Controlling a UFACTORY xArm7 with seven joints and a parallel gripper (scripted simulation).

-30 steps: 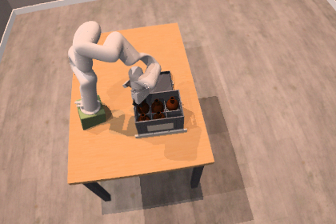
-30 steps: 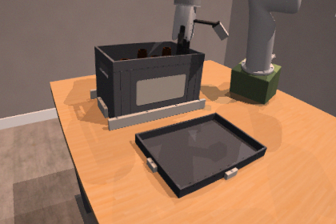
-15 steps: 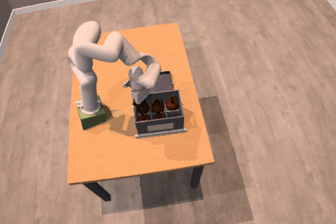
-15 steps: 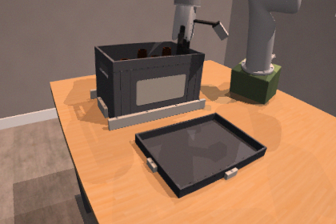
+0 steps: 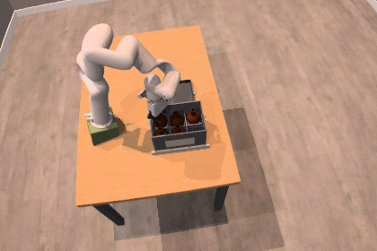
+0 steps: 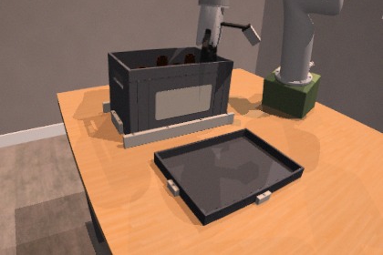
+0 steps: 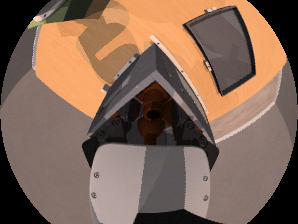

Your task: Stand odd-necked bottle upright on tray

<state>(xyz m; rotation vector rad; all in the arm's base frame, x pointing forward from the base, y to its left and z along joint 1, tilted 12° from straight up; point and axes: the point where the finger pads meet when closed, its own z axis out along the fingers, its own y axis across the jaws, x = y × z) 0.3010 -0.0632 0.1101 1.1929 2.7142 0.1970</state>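
Now: hand 18 cm short of the glass bottle, 7 cm above it and 1 cm to the left of it. From my hand the other things lie so: crate (9 cm ahead, 7 cm below, 5 cm to the right); dark tray (22 cm to the left, 15 cm below, 9 cm ahead).
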